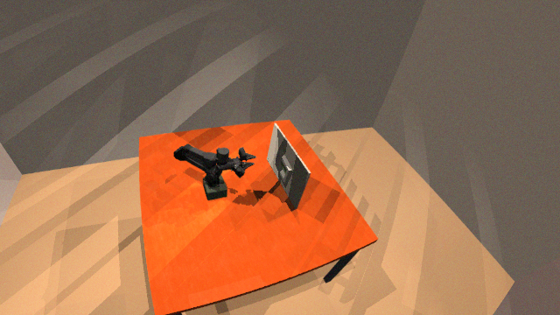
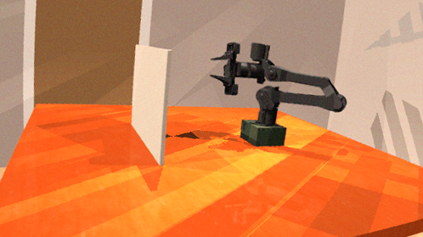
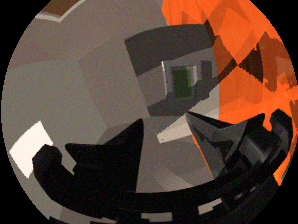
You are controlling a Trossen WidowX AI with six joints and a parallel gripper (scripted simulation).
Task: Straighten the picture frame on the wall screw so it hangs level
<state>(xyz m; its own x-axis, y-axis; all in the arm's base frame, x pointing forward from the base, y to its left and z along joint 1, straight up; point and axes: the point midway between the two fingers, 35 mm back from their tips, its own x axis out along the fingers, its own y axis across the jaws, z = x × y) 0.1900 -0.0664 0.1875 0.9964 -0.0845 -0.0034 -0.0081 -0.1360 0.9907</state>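
The picture frame is 200 mm ahead of my gripper tip, 90 mm below it and 10 mm to the right of it. The rest, counted from my gripper tip: wall panel: 210 mm ahead, 100 mm below.
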